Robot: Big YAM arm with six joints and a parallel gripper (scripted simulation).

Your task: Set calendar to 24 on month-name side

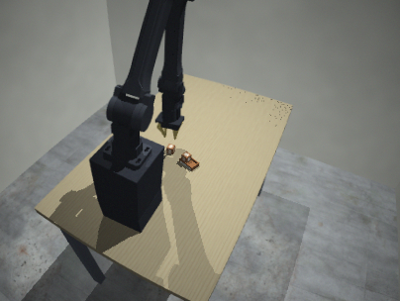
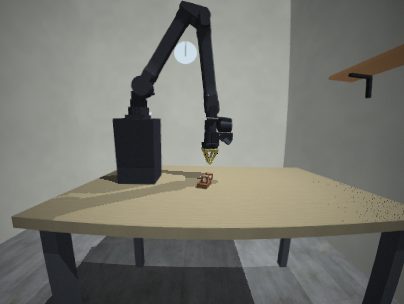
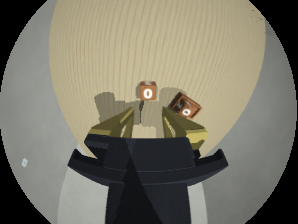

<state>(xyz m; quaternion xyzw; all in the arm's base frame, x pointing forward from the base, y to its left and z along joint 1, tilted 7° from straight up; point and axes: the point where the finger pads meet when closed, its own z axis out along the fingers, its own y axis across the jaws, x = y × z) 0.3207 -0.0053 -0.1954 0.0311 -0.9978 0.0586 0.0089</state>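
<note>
Right now the brown digit cube is 7 cm below my hand. Round my hand: brown tray 10 cm to the right, 8 cm below, 4 cm behind.
</note>
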